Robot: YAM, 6 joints.
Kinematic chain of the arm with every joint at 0, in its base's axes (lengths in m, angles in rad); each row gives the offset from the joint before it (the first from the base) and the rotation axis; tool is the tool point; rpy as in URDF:
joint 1: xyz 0 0 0.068 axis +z
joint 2: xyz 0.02 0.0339 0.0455 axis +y
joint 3: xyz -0.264 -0.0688 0 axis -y
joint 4: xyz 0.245 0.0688 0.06 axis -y
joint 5: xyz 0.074 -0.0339 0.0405 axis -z
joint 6: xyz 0.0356 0 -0.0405 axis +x
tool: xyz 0 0 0 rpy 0 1.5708 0
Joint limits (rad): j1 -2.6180..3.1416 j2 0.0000..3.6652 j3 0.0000..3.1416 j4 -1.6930..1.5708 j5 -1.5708..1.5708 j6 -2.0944..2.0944
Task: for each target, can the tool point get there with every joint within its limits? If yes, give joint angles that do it. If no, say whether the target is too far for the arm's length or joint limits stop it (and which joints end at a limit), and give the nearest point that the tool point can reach.
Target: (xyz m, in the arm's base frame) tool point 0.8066 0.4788 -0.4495
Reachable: no: too far | nearest point 0.4776 0.2835 -0.2103 | short by 0.451 m
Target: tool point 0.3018 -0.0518 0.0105
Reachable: yes | joints -0.2054 2.1740 0.9321 -0.3261 -0.3097 0.2332
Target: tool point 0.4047 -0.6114 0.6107
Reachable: no: too far | nearest point 0.2944 -0.4448 0.4714 | short by 0.244 m
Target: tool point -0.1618 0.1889 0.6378
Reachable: yes | joints -0.9844 0.8489 2.3436 0.6615 1.0163 -0.1367
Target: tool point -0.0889 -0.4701 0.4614
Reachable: yes | joints -1.7720 2.0187 2.0824 0.2581 -0.1934 1.1347
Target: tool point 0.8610 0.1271 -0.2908
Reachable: no: too far | nearest point 0.5789 0.0855 -0.1552 | short by 0.316 m
